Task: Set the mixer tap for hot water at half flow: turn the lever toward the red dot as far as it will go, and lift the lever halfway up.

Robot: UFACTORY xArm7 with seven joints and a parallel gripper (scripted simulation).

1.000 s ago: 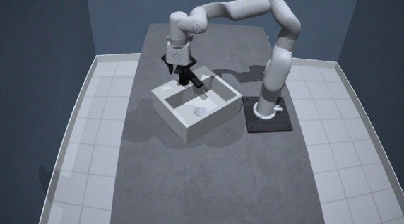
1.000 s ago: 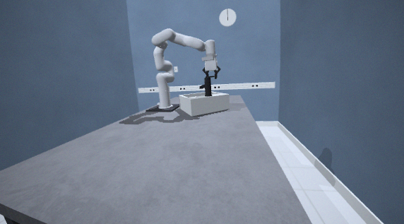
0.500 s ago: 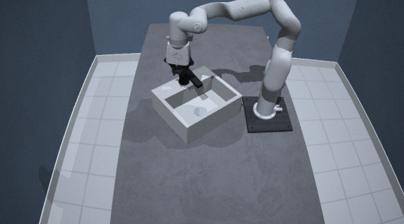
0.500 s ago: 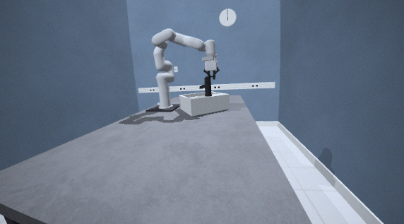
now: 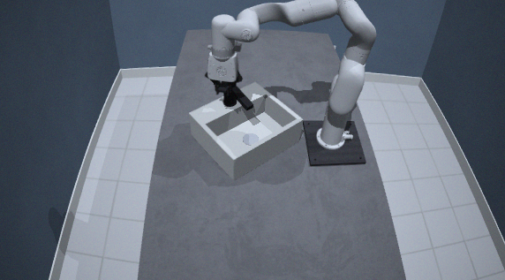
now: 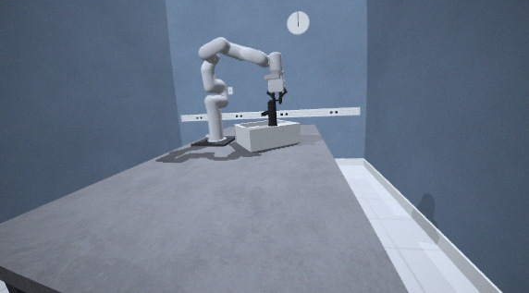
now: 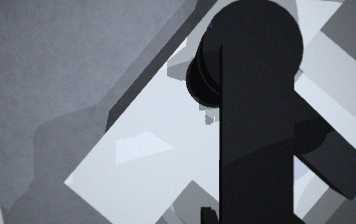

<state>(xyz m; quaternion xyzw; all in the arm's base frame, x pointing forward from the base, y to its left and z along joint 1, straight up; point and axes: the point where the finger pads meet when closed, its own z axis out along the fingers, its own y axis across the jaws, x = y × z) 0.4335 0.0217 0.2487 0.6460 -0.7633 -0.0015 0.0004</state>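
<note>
Right now the lever is 10 mm behind my hand and 40 mm to the right of it. The rest, counted from my hand: black mixer tap: 20 mm behind, 60 mm to the right, 40 mm below; then white sink: 90 mm behind, 220 mm below.
</note>
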